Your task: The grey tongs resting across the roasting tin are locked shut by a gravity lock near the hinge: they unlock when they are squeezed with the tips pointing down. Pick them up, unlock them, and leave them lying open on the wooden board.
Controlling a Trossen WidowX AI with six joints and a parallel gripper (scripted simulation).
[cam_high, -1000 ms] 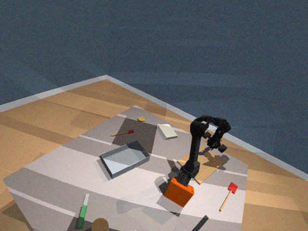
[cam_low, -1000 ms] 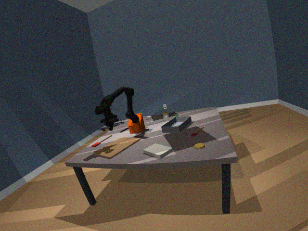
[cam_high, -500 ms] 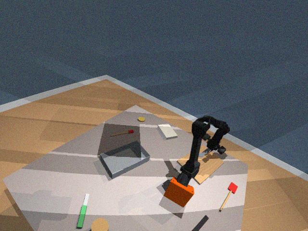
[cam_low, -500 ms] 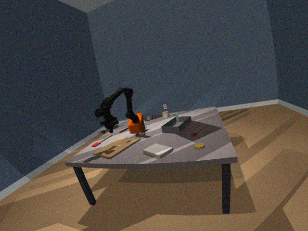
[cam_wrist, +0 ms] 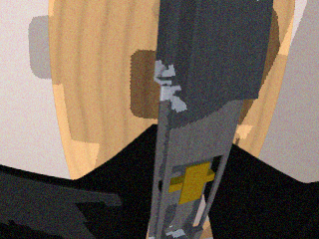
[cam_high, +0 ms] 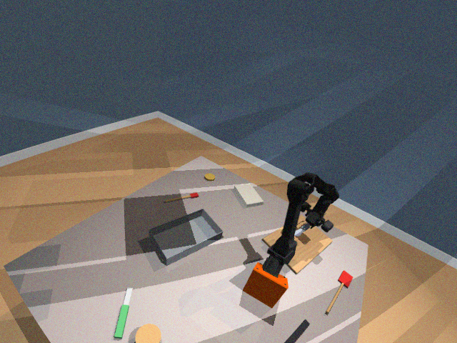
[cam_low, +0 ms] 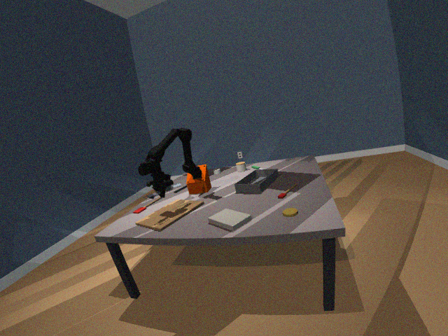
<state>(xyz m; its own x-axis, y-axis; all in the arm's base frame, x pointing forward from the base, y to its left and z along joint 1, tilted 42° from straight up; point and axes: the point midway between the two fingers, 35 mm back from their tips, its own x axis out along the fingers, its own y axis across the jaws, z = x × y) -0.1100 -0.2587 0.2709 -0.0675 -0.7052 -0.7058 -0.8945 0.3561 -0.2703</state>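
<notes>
The wooden board lies 1 cm ahead of my gripper tip, 1 cm to the left of it and 11 cm below it. Round my gripper tip: green-handled tool 52 cm ahead, 74 cm to the left, 11 cm below; roasting tin 53 cm ahead, 34 cm to the left, 9 cm below; yellow lock piece 4 cm above.
</notes>
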